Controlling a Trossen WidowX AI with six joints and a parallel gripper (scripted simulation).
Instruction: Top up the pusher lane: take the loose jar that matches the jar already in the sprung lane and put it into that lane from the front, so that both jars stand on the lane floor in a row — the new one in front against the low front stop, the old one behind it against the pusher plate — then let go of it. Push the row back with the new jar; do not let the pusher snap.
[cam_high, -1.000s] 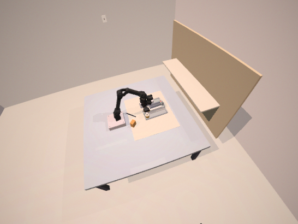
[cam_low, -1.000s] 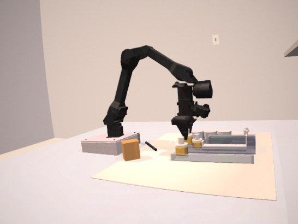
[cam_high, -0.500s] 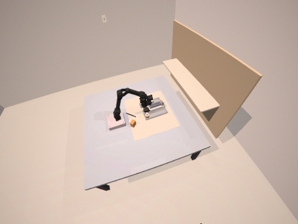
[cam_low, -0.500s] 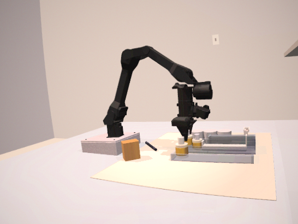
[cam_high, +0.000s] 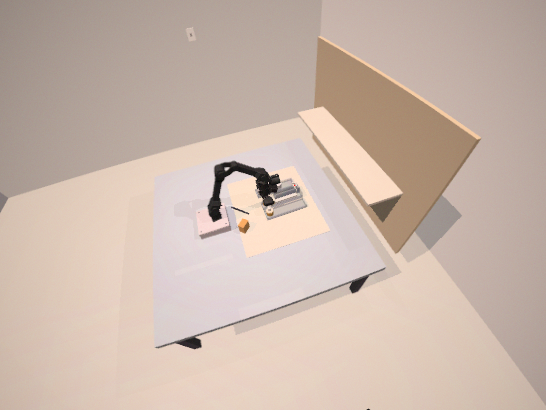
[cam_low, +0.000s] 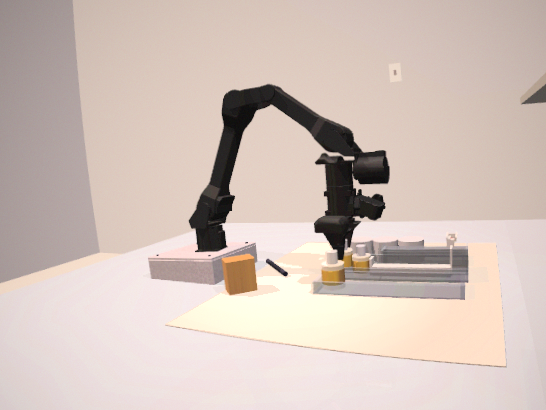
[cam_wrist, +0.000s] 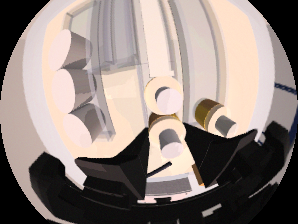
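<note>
Now: gripper tip 50 mm short of the tan mat, 20 mm to the left of it and 40 mm above it. The rest, counted from my gripper tip: white pusher post: 150 mm ahead, 10 mm to the left, 10 mm above; then amber jar: 10 mm behind, 80 mm to the right; then black pen: 170 mm behind, 60 mm to the left, 40 mm below.
</note>
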